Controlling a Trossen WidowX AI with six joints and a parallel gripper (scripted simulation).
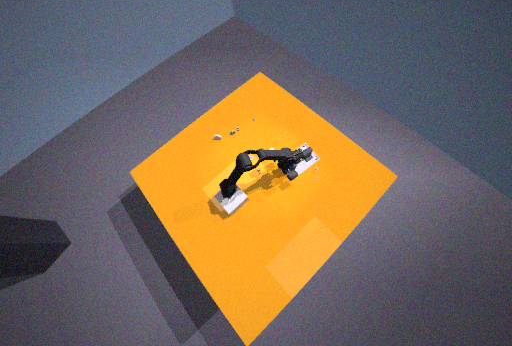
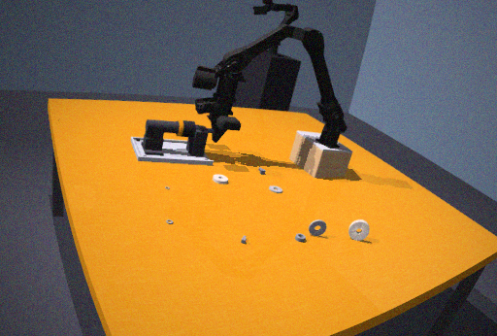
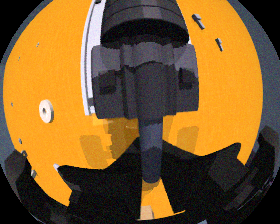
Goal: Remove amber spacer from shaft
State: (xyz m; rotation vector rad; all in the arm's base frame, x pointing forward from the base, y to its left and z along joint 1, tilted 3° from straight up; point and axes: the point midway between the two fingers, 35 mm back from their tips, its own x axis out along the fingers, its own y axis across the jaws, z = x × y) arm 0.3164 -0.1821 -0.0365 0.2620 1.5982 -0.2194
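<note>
The dark shaft is 8 cm ahead of my gripper tip, 2 cm to the right of it and 3 cm above it. The rest, counted from my gripper tip: grey ring 4 cm behind, 24 cm to the left, 4 cm below; amber spacer 11 cm ahead, 4 cm to the right, 3 cm above; white ring 8 cm ahead, 15 cm to the left, 4 cm below.
</note>
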